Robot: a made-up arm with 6 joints.
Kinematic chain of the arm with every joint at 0, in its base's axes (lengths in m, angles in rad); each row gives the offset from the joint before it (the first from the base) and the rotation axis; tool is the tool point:
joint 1: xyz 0 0 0.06 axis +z
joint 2: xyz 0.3 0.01 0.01 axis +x
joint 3: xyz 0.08 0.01 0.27 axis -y
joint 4: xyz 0 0.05 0.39 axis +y
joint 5: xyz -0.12 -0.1 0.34 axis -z
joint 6: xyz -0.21 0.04 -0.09 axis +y
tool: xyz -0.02 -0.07 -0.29
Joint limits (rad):
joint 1: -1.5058..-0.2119
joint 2: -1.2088..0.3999
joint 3: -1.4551..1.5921
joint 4: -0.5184..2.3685
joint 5: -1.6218..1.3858
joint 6: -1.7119..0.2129
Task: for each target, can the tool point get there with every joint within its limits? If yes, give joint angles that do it. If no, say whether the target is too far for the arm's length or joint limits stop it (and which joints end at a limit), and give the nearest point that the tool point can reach.
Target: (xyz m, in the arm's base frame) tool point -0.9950 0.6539 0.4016
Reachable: no: joint limits stop it (at a limit: joint 1, joint 2, joint 6) | nearest point -0.4443 0.2561 0.4477 | short by 0.681 m
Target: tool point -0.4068 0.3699 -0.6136
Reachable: no: joint limits stop it (at a limit: joint 1, joint 2, joint 3, joint 6) | nearest point -0.1853 0.2612 -0.0857 | short by 0.583 m
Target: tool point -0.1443 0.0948 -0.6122
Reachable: no: joint limits stop it (at a limit: joint 1, joint 2, joint 3, joint 6) | nearest point -0.0658 0.1234 -0.1290 | short by 0.490 m
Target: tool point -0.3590 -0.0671 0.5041
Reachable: yes | joints -1.3941 0.2482 0.4534 0.1410 -0.9806 0.0384
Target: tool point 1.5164 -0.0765 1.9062
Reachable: no: too far | nearest point 0.8523 -0.0532 0.9893 | short by 1.132 m
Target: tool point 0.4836 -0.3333 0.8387
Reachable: yes | joints -0.5196 -0.0476 -0.9897 0.3061 -0.1380 -0.1410
